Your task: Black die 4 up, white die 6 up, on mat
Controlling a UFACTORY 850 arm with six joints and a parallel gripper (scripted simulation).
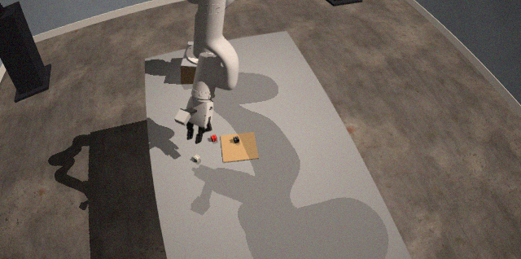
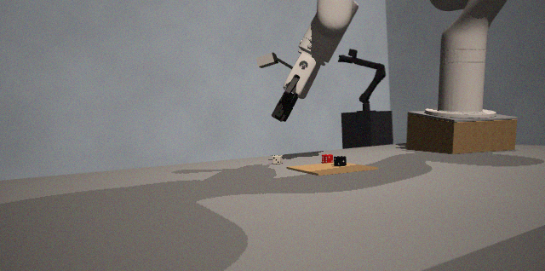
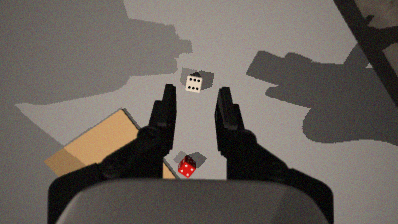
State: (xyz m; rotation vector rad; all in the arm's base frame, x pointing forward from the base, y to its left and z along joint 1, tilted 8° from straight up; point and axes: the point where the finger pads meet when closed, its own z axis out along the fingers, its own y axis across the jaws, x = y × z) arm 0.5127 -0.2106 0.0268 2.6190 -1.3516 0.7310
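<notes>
The white die is 12 cm below my hand, 1 cm to the right of it and 1 cm ahead of it. From my hand the other things lie so: tan mat: 17 cm to the left, 13 cm below, 2 cm ahead; then red die: 12 cm below, 9 cm to the left, 6 cm behind; then black die: 17 cm to the left, 11 cm below, 1 cm behind.
</notes>
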